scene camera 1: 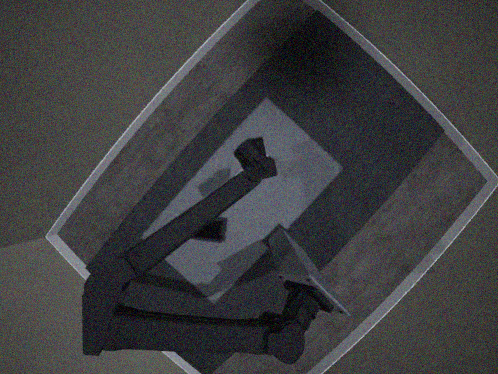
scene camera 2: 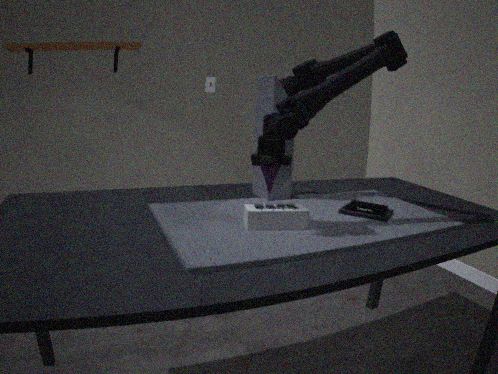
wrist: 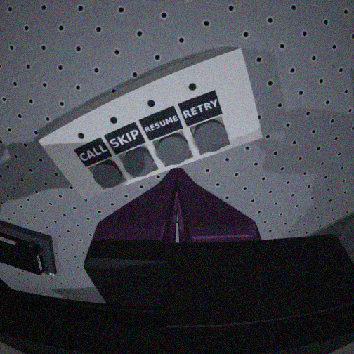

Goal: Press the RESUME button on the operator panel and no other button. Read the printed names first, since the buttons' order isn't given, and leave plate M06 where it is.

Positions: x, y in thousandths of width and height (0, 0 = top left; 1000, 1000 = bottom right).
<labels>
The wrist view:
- my gripper: 499, 499
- retry button: 595, 383
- skip button: 391, 459
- resume button: 487, 422
</labels>
